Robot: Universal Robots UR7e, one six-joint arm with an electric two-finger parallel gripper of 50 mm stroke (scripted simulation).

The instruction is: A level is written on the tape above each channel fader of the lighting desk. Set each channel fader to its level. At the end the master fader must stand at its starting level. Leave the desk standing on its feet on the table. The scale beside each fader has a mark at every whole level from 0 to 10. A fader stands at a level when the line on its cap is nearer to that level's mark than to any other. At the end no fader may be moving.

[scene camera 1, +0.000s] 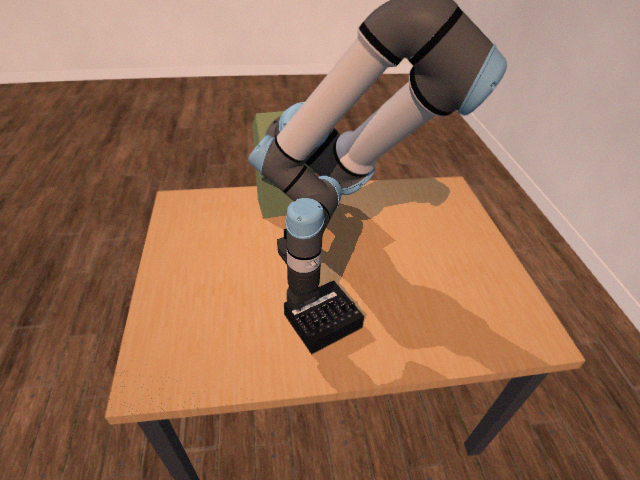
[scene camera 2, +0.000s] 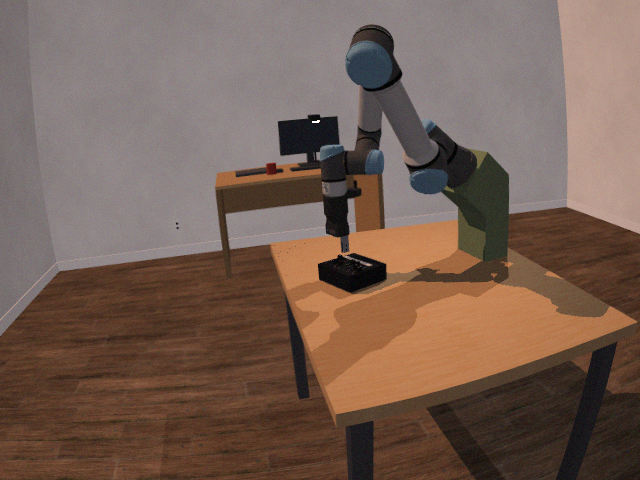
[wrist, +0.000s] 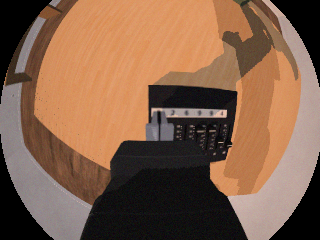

Path:
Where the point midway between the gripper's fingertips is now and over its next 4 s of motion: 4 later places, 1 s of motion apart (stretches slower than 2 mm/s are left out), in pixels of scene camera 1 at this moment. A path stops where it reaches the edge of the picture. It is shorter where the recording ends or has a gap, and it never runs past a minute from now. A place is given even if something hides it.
My gripper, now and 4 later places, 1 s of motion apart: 297,308; 297,310; 299,312; 301,316; 301,316

